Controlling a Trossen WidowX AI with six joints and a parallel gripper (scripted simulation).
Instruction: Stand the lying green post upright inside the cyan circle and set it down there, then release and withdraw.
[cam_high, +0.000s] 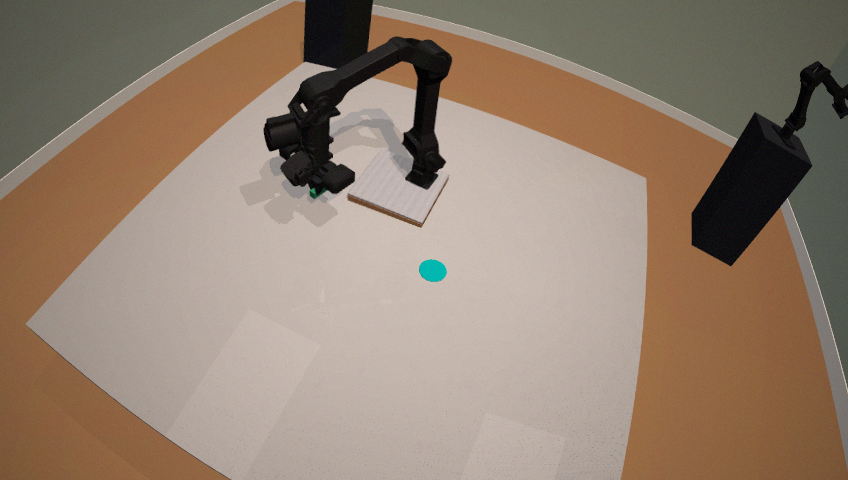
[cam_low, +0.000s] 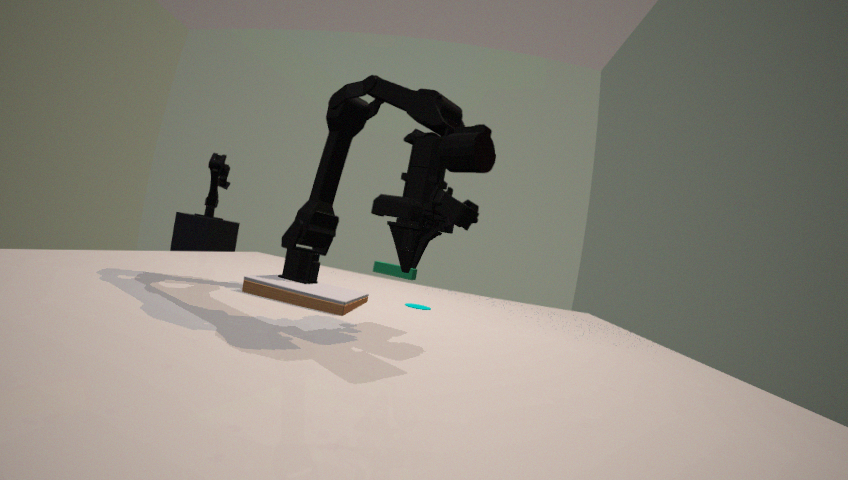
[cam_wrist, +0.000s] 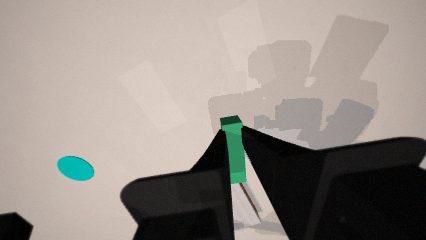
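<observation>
My gripper tip is now 290 mm to the right of the cyan circle, 90 mm above it and 20 mm past it. Also, from my gripper tip: green post (20 mm behind).
</observation>
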